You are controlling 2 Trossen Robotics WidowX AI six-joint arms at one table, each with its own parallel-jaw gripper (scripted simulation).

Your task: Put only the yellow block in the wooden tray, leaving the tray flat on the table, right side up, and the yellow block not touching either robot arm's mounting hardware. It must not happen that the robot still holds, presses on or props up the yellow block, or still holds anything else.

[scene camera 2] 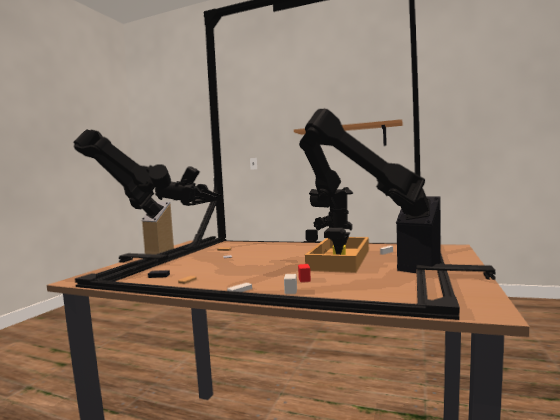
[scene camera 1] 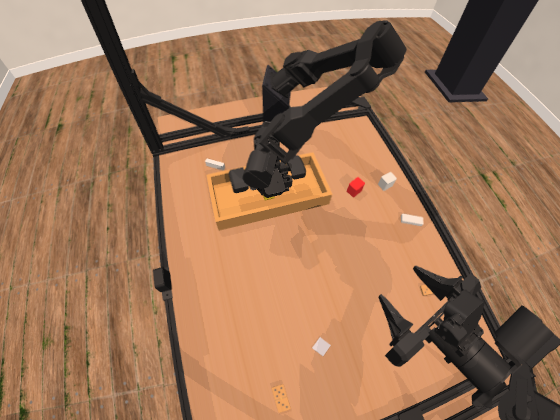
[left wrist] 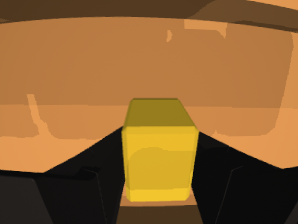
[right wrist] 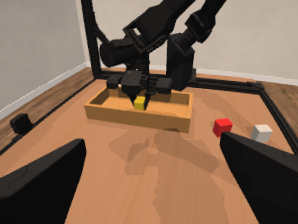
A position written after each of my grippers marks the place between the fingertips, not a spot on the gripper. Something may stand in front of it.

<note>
I see my left gripper (scene camera 1: 267, 192), my right gripper (scene camera 1: 397, 280), a yellow block (left wrist: 159, 138) and a wooden tray (scene camera 1: 245, 207).
The wooden tray also shows in scene camera 2 (scene camera 2: 320, 258), in the left wrist view (left wrist: 75, 75) and in the right wrist view (right wrist: 109, 105). My left gripper is seen too in scene camera 2 (scene camera 2: 339, 255), in the left wrist view (left wrist: 155, 133) and in the right wrist view (right wrist: 140, 108). My right gripper is seen too in scene camera 2 (scene camera 2: 219, 198) and in the right wrist view (right wrist: 154, 142).
</note>
